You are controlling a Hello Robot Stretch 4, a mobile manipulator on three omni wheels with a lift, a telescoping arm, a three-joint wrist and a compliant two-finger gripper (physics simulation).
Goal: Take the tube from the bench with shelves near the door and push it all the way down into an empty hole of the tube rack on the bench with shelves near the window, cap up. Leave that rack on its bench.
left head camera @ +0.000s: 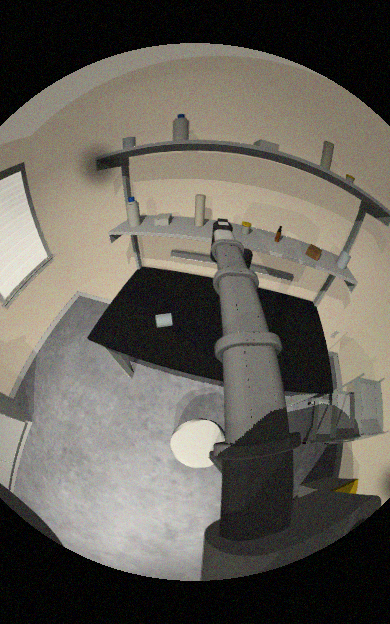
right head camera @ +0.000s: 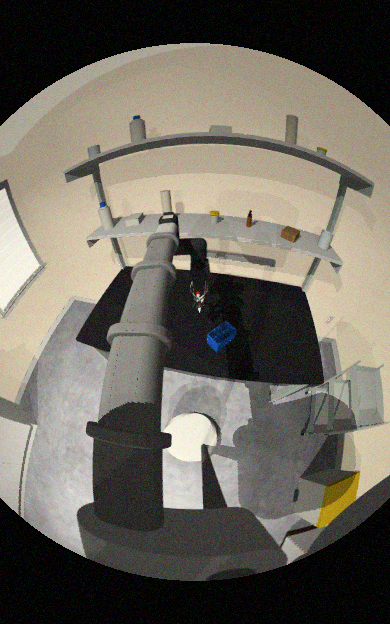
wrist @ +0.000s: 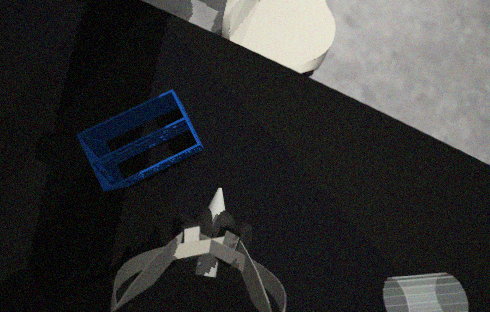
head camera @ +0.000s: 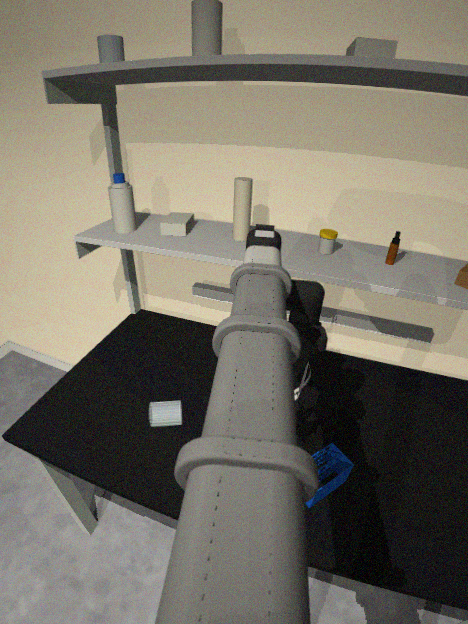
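Seen in the pictures: gripper, fingertip midpoint: (right head camera: pixel 198 307) (wrist: pixel 214 227); robot's base at its link origin: (left head camera: pixel 196 441) (right head camera: pixel 190 435).
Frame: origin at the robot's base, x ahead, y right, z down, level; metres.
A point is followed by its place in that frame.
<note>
My gripper (right head camera: pixel 198 300) {x 0.590, y 0.087, z -0.933 m} (wrist: pixel 214 227) {x 0.590, y 0.087, z -0.933 m} is shut on the tube (right head camera: pixel 198 294) {x 0.656, y 0.088, z -0.950 m} (wrist: pixel 217 200) {x 0.566, y 0.089, z -0.947 m}, above the black bench top (head camera: pixel 100 393) {x 0.745, y -0.492, z -0.734 m} (left head camera: pixel 120 320) {x 0.676, y -0.524, z -0.734 m} (right head camera: pixel 290 325) {x 0.594, y 0.654, z -0.734 m} (wrist: pixel 325 175) {x 0.520, y -0.069, z -0.734 m}. In the right head view the red cap is uppermost and the white conical end points down; in the wrist view the cone sticks out past the fingers. The blue tube rack (head camera: pixel 333 468) {x 0.556, y 0.236, z -0.761 m} (right head camera: pixel 221 336) {x 0.530, y 0.202, z -0.766 m} (wrist: pixel 140 125) {x 0.502, y 0.223, z -0.740 m} stands on this bench, in front and to the right of the gripper in the right head view, apart from the tube. The arm hides part of the rack in the head view.
A clear cylinder (head camera: pixel 165 413) {x 0.653, y -0.235, z -0.796 m} (left head camera: pixel 163 320) {x 0.650, y -0.236, z -0.794 m} (wrist: pixel 425 295) {x 0.659, y -0.222, z -0.798 m} lies on the bench's left part. A lower shelf (head camera: pixel 201 246) {x 0.934, y -0.173, z -1.191 m} with bottles and boxes and a grey rail (head camera: pixel 377 324) {x 1.015, y 0.424, z -0.922 m} are behind the arm. A round white object (left head camera: pixel 197 442) {x 0.007, y -0.004, z -0.187 m} (right head camera: pixel 192 436) {x 0.004, y 0.023, z -0.187 m} is by the front edge.
</note>
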